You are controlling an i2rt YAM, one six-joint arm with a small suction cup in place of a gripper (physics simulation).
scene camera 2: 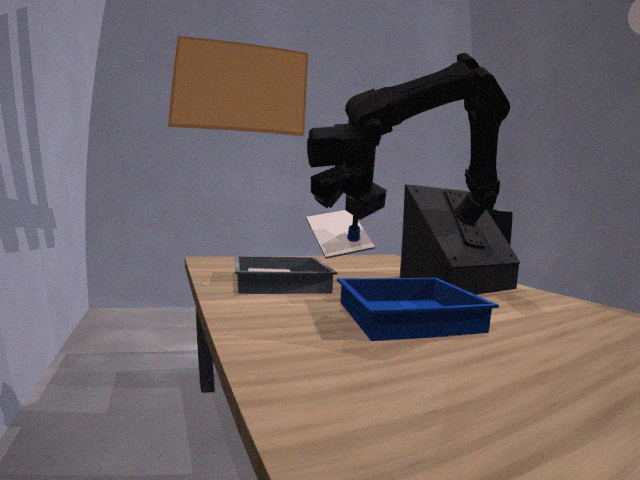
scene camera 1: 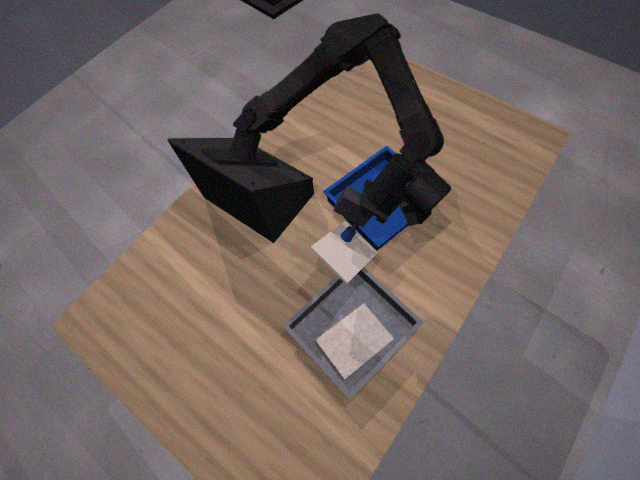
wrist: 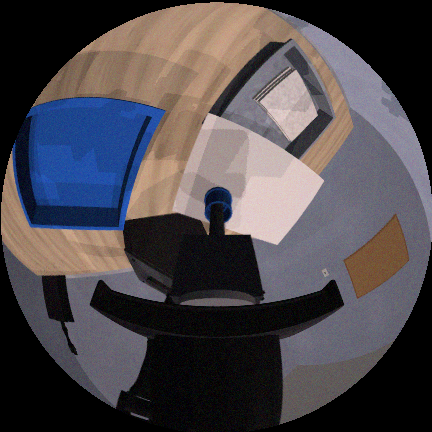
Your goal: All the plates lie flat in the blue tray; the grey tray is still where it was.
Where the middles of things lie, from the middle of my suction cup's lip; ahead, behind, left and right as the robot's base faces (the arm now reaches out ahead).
Right now the grey tray (scene camera 1: 336, 300) is 14 cm ahead of my suction cup, 13 cm to the right of it and 11 cm below it. From my suction cup the other things lie so: blue tray (scene camera 2: 384, 308): 4 cm behind, 19 cm to the left, 11 cm below.
